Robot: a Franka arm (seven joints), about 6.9 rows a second.
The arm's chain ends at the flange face. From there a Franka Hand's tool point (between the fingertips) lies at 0.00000 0.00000 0.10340 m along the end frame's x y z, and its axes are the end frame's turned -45 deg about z.
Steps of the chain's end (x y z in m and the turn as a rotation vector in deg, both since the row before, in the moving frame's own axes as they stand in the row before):
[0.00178, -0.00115, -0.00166, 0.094, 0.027, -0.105]
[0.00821, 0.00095, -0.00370, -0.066, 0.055, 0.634]
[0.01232, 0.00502, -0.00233, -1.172, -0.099, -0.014]
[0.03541, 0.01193, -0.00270, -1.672, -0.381, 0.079]
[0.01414, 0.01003, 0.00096, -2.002, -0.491, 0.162]
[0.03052, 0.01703, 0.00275, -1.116, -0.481, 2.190]
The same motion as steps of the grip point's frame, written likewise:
[0.00223, 0.00036, -0.00166, 0.047, 0.086, -0.105]
[0.00512, 0.00663, -0.00370, -0.086, -0.008, 0.634]
[0.00354, 0.01363, -0.00235, -0.759, -0.899, -0.014]
[0.01398, 0.03512, -0.00275, -0.913, -1.452, 0.079]
[-0.00028, 0.01901, 0.00089, -1.068, -1.763, 0.162]
[0.00749, 0.03439, 0.00273, -0.449, -1.129, 2.190]

